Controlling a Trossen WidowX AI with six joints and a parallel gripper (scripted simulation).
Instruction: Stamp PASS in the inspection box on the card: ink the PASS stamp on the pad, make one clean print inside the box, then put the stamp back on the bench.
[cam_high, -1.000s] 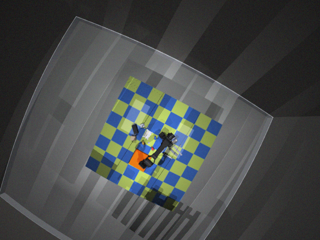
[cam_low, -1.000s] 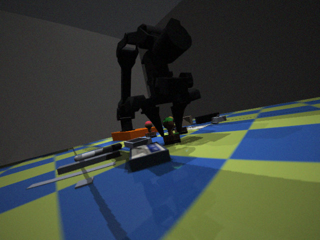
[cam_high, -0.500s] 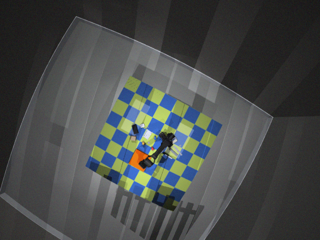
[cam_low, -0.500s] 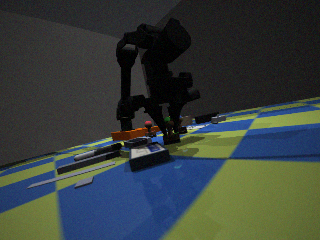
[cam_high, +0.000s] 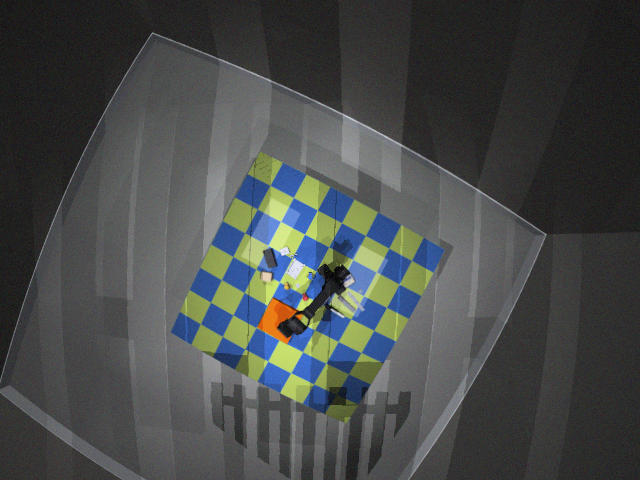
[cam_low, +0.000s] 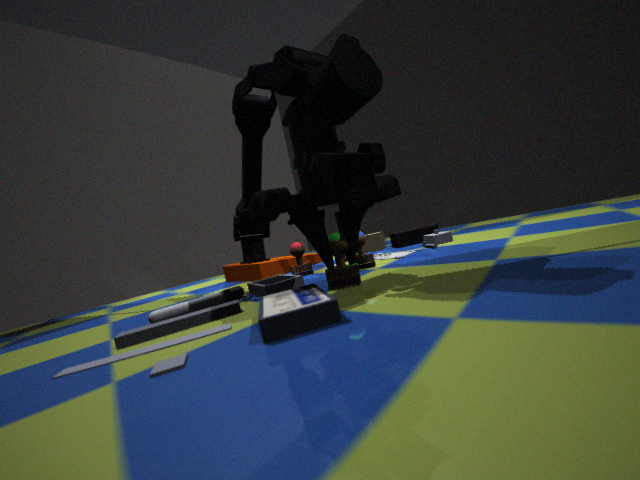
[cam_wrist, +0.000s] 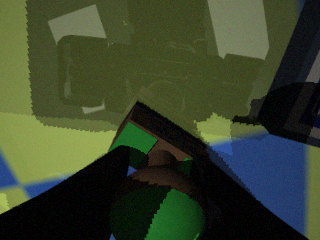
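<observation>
My gripper tip is 13 cm past the ink pad, 4 cm to the left of it and 2 cm above it. Also, from my gripper tip: blue-knobbed stamp 7 cm behind, 10 cm to the left, 1 cm below; then green-knobbed stamp right at my gripper tip; then labelled box 4 cm ahead, 9 cm to the right, 1 cm below.
</observation>
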